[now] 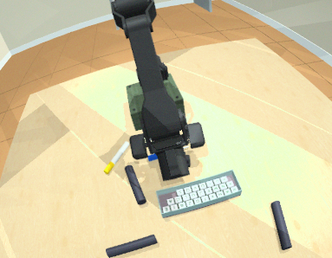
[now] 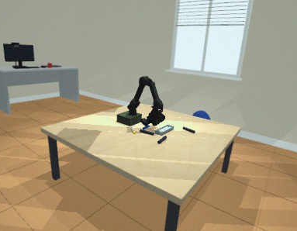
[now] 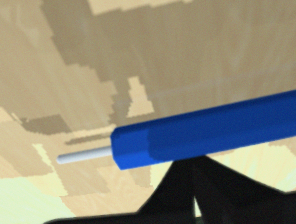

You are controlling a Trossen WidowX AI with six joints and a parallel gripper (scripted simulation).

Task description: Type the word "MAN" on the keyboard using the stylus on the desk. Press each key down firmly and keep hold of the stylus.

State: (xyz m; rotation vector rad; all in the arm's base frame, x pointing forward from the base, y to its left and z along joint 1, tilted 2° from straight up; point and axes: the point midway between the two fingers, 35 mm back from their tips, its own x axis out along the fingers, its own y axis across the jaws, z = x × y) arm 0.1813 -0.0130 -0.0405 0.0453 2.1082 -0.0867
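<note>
The blue stylus is 20 mm ahead of my gripper tip and 20 mm to the left of it. Also, from my gripper tip: grey stylus tip: 20 mm ahead, 50 mm to the left; white pen with yellow cap: 160 mm to the right.
</note>
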